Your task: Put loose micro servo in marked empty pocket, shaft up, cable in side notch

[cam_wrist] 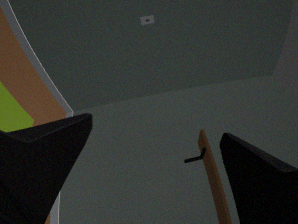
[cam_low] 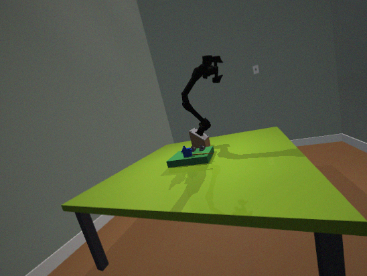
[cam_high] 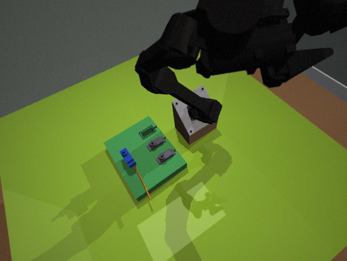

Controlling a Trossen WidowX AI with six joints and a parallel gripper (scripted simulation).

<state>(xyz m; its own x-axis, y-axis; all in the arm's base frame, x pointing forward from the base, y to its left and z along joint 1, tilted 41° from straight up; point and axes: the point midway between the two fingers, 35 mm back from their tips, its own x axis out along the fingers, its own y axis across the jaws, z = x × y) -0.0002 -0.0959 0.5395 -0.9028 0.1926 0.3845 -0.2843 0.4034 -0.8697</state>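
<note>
Right now my gripper tip is 590 mm above the green deck, 390 mm short of it and 270 mm to the left of it.
</note>
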